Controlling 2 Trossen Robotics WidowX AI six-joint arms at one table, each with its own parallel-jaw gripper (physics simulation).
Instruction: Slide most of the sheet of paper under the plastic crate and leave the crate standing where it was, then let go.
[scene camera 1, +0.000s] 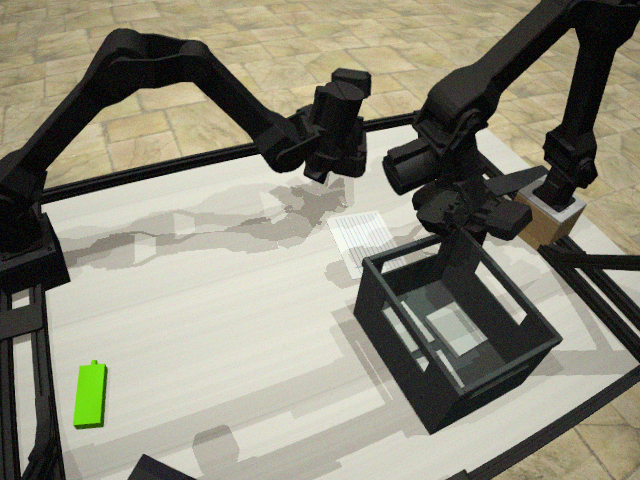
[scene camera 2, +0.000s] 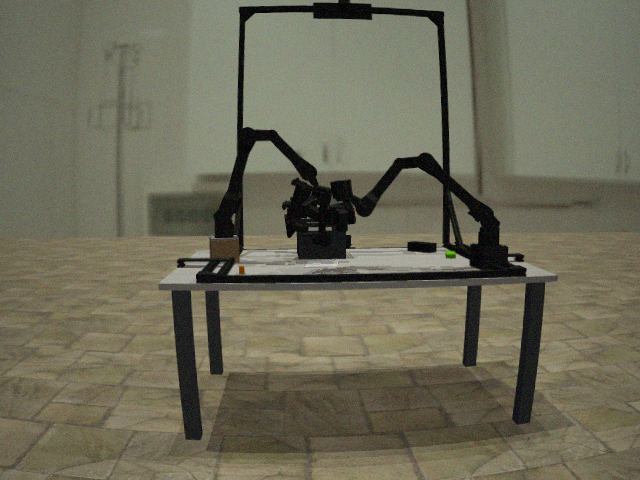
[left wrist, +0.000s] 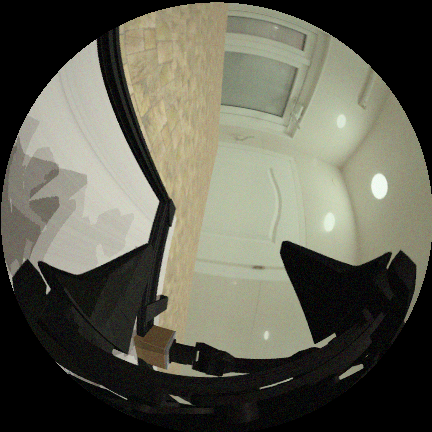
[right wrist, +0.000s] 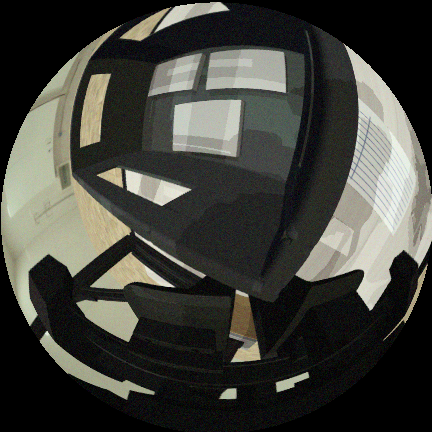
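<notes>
The dark open crate (scene camera 1: 379, 330) (scene camera 2: 320, 248) (right wrist: 230, 220) stands at the right of the table in scene camera 1; I cannot tell whether it is slightly tilted. The lined white sheet of paper (scene camera 1: 359, 235) (right wrist: 387, 175) lies flat beside the crate's back left side, partly seen through that wall's opening. My right gripper (scene camera 1: 459, 237) (right wrist: 239, 251) is closed at the crate's top back corner, with the crate's wall between its fingers. My left gripper (scene camera 1: 333, 174) (left wrist: 217, 249) is open and empty, above the table behind the paper. Its fingertips are hard to see in scene camera 1.
A brown box (scene camera 1: 545, 223) (scene camera 2: 223, 249) (left wrist: 155, 346) stands by the right arm's base. A green block (scene camera 1: 90, 395) (scene camera 2: 450, 254) lies near the left edge in scene camera 1. A small orange thing (scene camera 2: 241, 269) and a black block (scene camera 2: 421, 246) show in scene camera 2. Black rails edge the table.
</notes>
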